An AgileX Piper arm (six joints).
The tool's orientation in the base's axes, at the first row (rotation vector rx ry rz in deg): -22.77, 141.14, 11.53
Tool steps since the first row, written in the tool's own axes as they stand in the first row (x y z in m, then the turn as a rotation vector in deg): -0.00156, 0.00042, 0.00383, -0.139, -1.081, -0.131; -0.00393, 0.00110, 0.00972, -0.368, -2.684, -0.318; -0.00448, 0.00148, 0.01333, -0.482, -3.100, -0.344; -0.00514, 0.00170, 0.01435, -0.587, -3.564, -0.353; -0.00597, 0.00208, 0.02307, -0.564, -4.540, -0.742; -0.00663, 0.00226, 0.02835, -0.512, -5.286, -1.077
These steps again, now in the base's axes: 0.00320, 0.00167, -0.00206, 0.388, -1.018, 0.136; 0.00809, 0.00426, -0.00525, 0.984, -2.520, 0.347; 0.01042, 0.00561, -0.00775, 1.193, -2.892, 0.417; 0.01142, 0.00621, -0.00814, 1.421, -3.307, 0.466; 0.01683, 0.00883, -0.01452, 1.506, -4.325, 0.713; 0.02025, 0.01041, -0.01829, 1.523, -5.120, 0.910
